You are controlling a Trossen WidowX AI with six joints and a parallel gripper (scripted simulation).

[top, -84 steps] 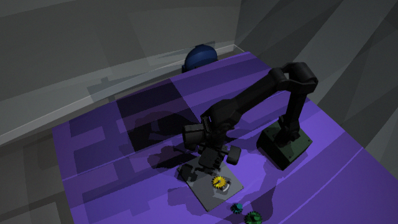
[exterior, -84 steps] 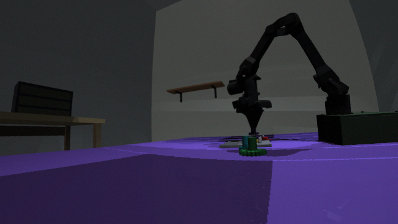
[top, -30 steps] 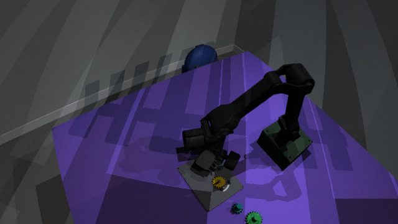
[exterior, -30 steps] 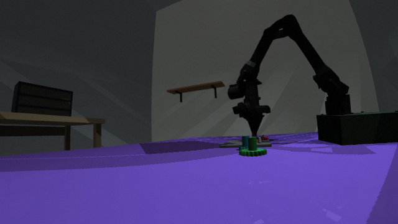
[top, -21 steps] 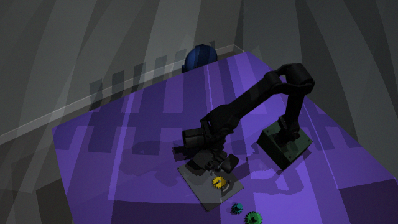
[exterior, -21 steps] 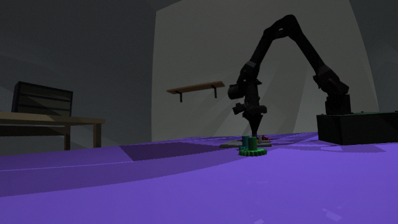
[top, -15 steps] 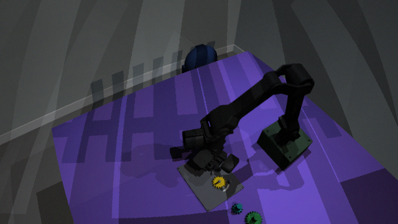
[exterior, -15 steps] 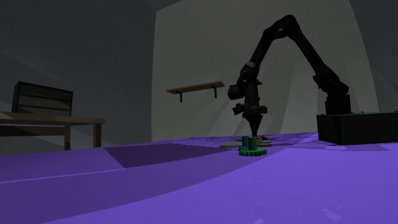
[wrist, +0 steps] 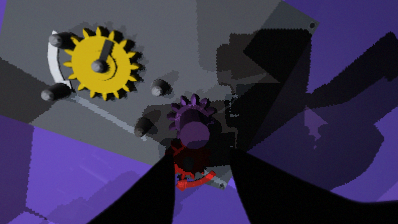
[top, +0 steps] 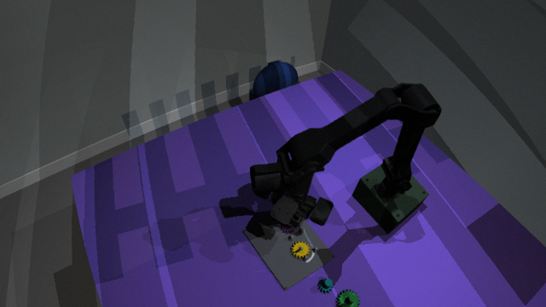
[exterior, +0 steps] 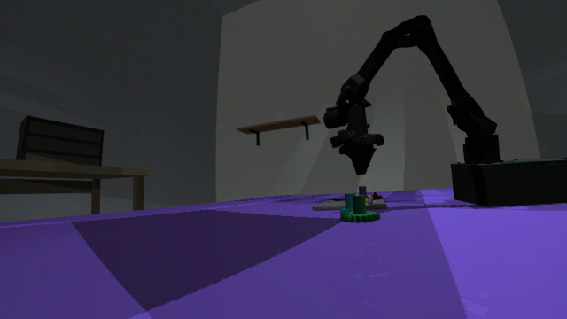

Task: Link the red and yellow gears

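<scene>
Right now my gripper tip is 60 mm above the dark purple gear. The rest, counted from my gripper tip: red gear (30 mm behind, 20 mm to the right, 70 mm below); then teal gear (20 mm behind, 200 mm to the left, 70 mm below); then white arrow (20 mm behind, 100 mm to the left, 70 mm below).
</scene>
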